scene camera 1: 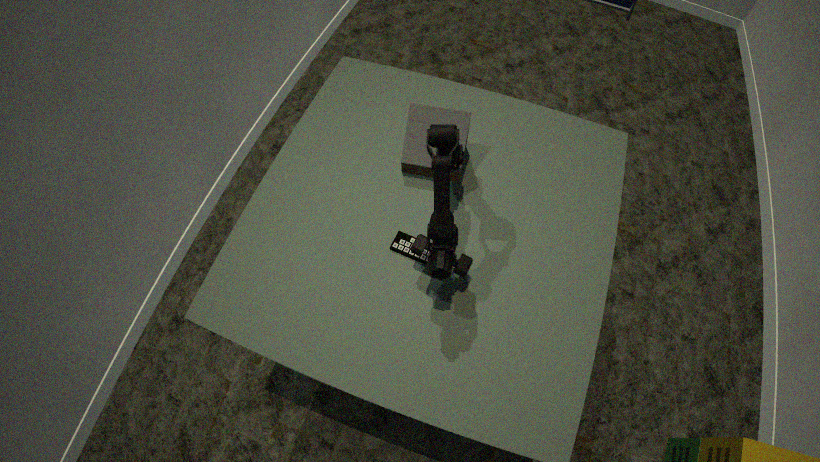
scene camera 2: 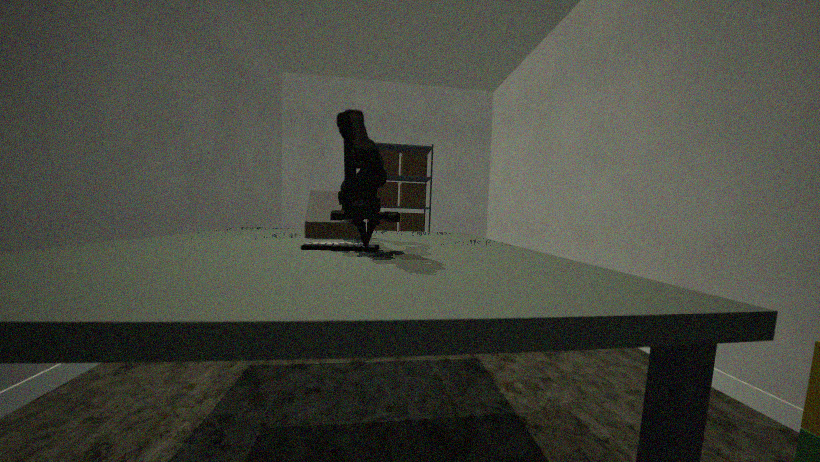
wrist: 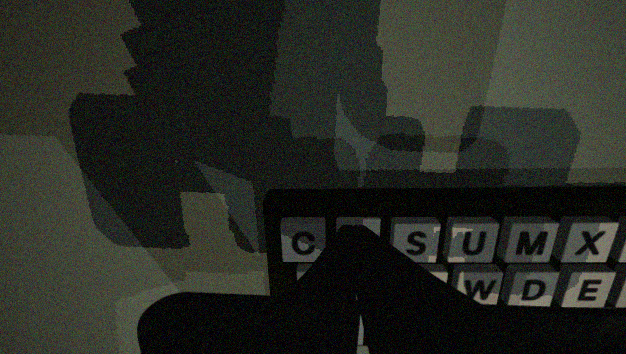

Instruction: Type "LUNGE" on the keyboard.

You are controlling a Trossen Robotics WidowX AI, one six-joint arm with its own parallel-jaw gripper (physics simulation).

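Places are measured from the arm's base along level axes (x left, y back, z up), in millimetres.
Where they show: gripper, fingertip midpoint: (scene camera 2: 365, 246) (wrist: 351, 236).
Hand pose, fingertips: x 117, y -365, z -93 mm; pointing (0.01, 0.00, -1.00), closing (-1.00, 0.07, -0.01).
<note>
Each offset is from my fingertips to the top centre of the thing. Level surfaces: height alone.
The black keyboard @(dx -72, dy +22, dz +4 mm) (scene camera 1: 397, 243) (scene camera 2: 327, 247) (wrist: 450, 201) lies flat on the table, with pale lettered keys. My gripper (scene camera 2: 366, 244) (wrist: 351, 236) is shut and empty, pointing down. In the wrist view its tips are over the top-row key @(dx -2, dy +0, dz +1 mm) (wrist: 372, 226) between the C key @(dx +18, dy +0, dz +4 mm) (wrist: 301, 242) and the S key @(dx -22, dy +1, dz +4 mm) (wrist: 415, 243); that key's letter is hidden, and whether the tips touch it is unclear. The U key @(dx -42, dy +1, dz +4 mm) (wrist: 473, 243) is farther right, and the E key @(dx -87, dy +22, dz +4 mm) (wrist: 588, 290) is in the row below. L and N do not show. In scene camera 1 the arm hides the fingertips and the keyboard's right part.
The arm stands by a box-shaped block (scene camera 1: 418, 132) (scene camera 2: 329, 230) on the pale table @(dz -12 mm) (scene camera 1: 286, 258) (scene camera 2: 172, 292). A shelf unit (scene camera 2: 431, 189) stands against the back wall. A yellow bin (scene camera 1: 768, 451) and a green bin (scene camera 1: 682, 450) are beyond the table corner. Shadows fall around the keyboard.
</note>
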